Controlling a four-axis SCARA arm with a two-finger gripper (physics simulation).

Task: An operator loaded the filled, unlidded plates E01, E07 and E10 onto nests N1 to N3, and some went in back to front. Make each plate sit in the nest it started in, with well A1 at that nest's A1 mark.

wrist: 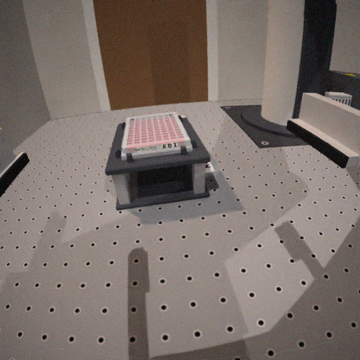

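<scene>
A plate with pink-filled wells and a label that appears to read E01 (156,134) sits flat between dark corner pegs on top of a raised dark stand (114,159). Its labelled short side faces the camera, and the wells at its far end look grey. A small pale mark shows at the stand's far right corner. My gripper (158,120) is wide open, with one finger at the left edge of the view and the other at the right; nothing is between them. Nests N1 to N3 and plates E07 and E10 cannot be identified in this view.
A pale round column (282,60) rises from a dark base plate (260,136) at the back right. A white slotted object (338,97) shows partly behind the right finger. A pale tag (209,167) is partly hidden beside the stand. A brown panel (150,55) stands behind the perforated table (170,270).
</scene>
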